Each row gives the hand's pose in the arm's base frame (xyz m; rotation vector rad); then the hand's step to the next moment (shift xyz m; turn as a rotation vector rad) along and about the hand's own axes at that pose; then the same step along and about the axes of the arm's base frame.
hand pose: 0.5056 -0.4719 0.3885 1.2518 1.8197 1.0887
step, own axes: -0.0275 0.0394 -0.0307 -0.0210 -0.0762 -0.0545
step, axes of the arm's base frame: -0.0024 -0.0264 0.0505 -0.0701 -0.0488 -0.0438
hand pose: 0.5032 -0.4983 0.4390 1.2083 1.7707 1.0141
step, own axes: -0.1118 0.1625 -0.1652 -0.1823 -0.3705 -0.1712
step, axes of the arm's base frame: -0.0595 -0.0994 0.2297 -0.2353 -0.2955 -0.2390
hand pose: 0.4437 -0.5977 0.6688 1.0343 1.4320 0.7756
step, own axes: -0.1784 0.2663 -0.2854 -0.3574 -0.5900 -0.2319
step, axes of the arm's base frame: -0.2453 -0.0301 0.3509 -0.3371 -0.5358 -0.3589
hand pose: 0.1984 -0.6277 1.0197 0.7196 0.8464 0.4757
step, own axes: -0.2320 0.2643 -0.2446 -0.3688 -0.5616 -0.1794
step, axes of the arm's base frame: -0.3587 0.1222 0.1999 -0.3042 -0.5440 -0.3084
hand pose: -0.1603 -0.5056 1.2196 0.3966 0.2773 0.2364
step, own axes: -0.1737 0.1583 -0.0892 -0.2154 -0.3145 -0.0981
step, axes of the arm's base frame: -0.2172 0.1242 0.0238 -0.1779 -0.3079 -0.1687
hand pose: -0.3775 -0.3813 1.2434 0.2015 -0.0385 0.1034
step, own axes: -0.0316 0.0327 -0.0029 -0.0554 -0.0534 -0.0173
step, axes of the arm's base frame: -0.0348 0.0293 0.0021 -0.0489 -0.0540 -0.0302
